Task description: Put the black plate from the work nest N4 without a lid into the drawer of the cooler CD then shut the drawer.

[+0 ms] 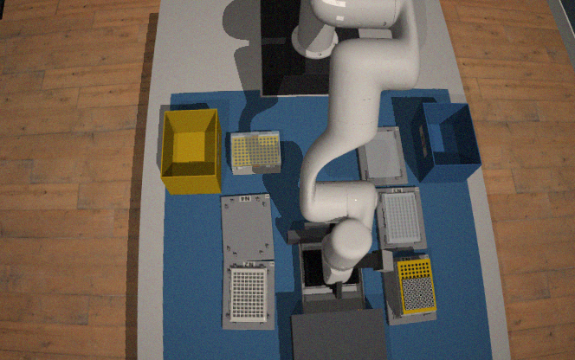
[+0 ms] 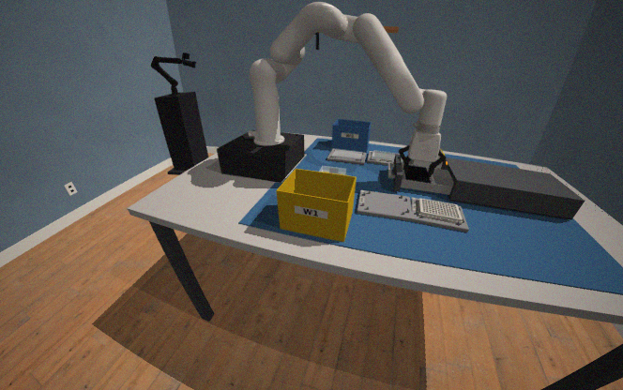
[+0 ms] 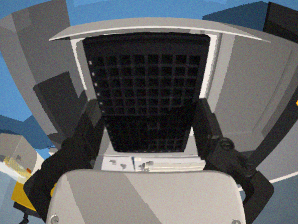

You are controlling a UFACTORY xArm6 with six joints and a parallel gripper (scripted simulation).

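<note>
The cooler drawer is 3 cm ahead of my hand and 2 cm below it. From my hand the other things lie so: black plate: 1 cm below; blue bin: 37 cm to the left, 25 cm behind, 1 cm below; yellow bin W1: 34 cm behind, 27 cm to the right, 1 cm below.
</note>
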